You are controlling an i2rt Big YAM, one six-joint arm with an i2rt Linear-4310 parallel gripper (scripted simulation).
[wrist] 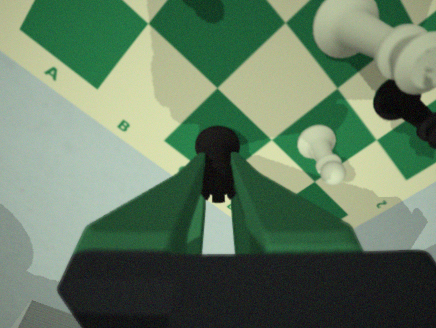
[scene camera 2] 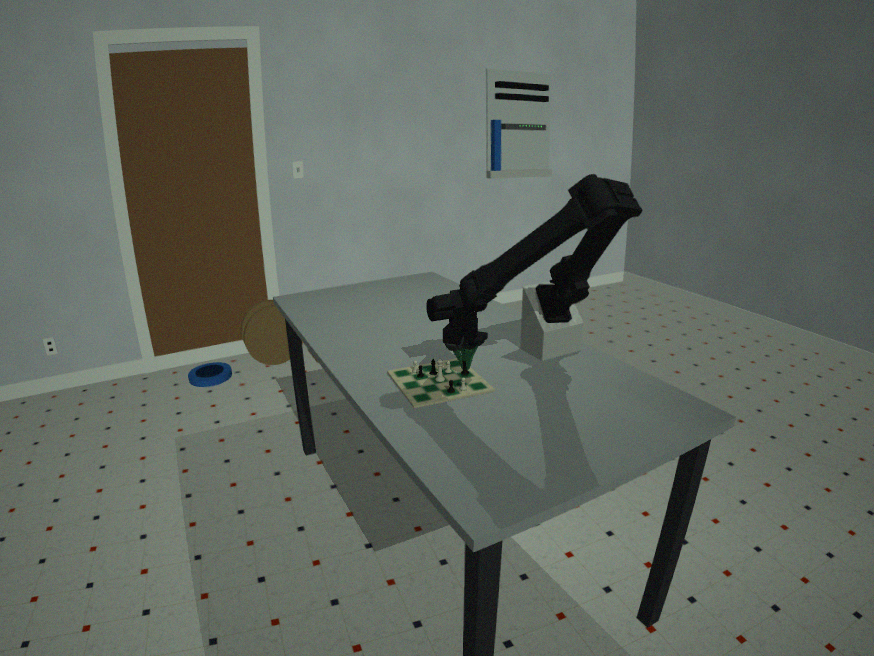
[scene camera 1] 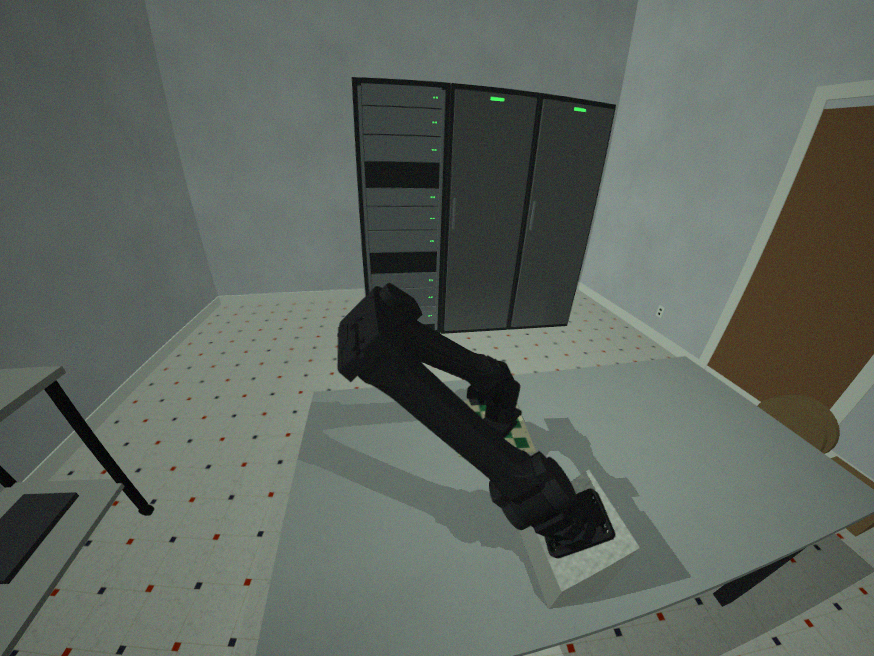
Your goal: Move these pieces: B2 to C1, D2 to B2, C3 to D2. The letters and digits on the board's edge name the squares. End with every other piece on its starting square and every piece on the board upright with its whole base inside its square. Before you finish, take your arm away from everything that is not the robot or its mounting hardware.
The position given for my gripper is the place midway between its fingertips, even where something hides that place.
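Observation:
Wrist view: a white pawn [wrist: 316, 142] and my gripper [wrist: 218, 164] are visible.

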